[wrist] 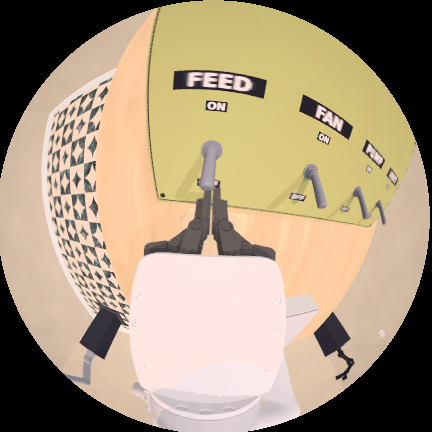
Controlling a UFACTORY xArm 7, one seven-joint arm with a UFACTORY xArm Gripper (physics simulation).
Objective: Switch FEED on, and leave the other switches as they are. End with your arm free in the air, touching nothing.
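Places are measured from the arm's base along level axes (x ahead, y left, z up), in millimetres.
Where they show: gripper, between the fingertips: (pixel 211 196).
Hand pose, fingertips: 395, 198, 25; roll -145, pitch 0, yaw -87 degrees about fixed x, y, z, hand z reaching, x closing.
After its pixels a point has its place, as x, y, z.
The FEED switch (pixel 208 167) {423, 204, 55} is a grey lever at the left of the yellow-green panel (pixel 240 40) {549, 190, 87}; it points down toward its OFF label, which it partly covers. My gripper (pixel 211 196) {395, 198, 25} is shut and empty, with its fingertips right at the lower end of the FEED lever; whether they touch it I cannot tell. The FAN switch (pixel 316 187) {425, 89, 51}, the PUMP switch (pixel 362 202) {427, -31, 49} and the fourth switch (pixel 381 212) {426, -151, 47} at the far right also point down toward the OFF side.
The panel lies on a light wooden table (pixel 122 165) {430, 379, -68}. A patterned dark green and cream surface (pixel 75 180) is at the left. Two black blocks (pixel 101 332) (pixel 332 334) show at the lower left and lower right, beside the white gripper body.
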